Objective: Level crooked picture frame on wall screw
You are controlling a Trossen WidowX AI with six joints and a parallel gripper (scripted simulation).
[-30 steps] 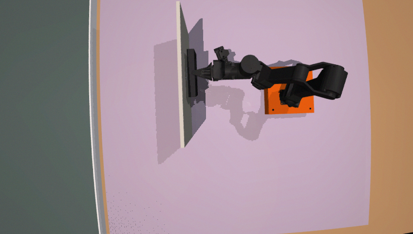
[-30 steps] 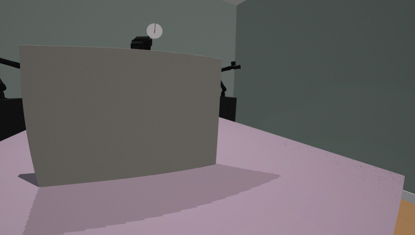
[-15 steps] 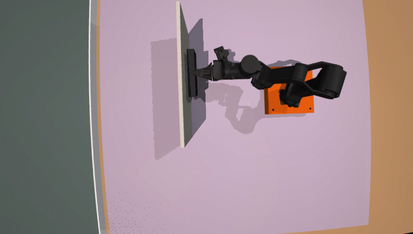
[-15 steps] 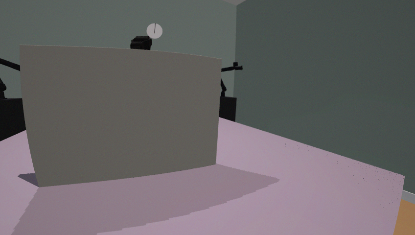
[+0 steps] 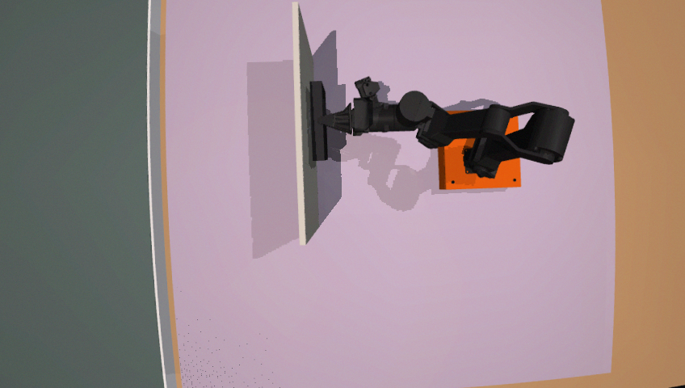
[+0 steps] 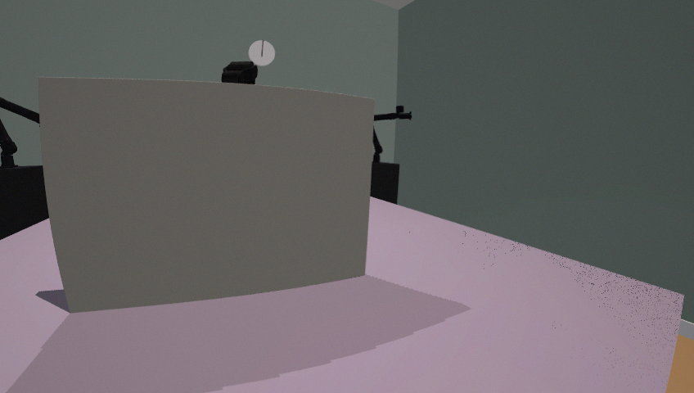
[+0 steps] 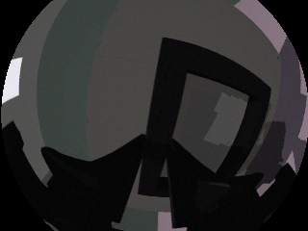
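Now: the picture frame 50 mm below my gripper tip and 10 mm ahead of it. Round my gripper tip: wall panel (60 mm below, 20 mm to the left, 20 mm ahead).
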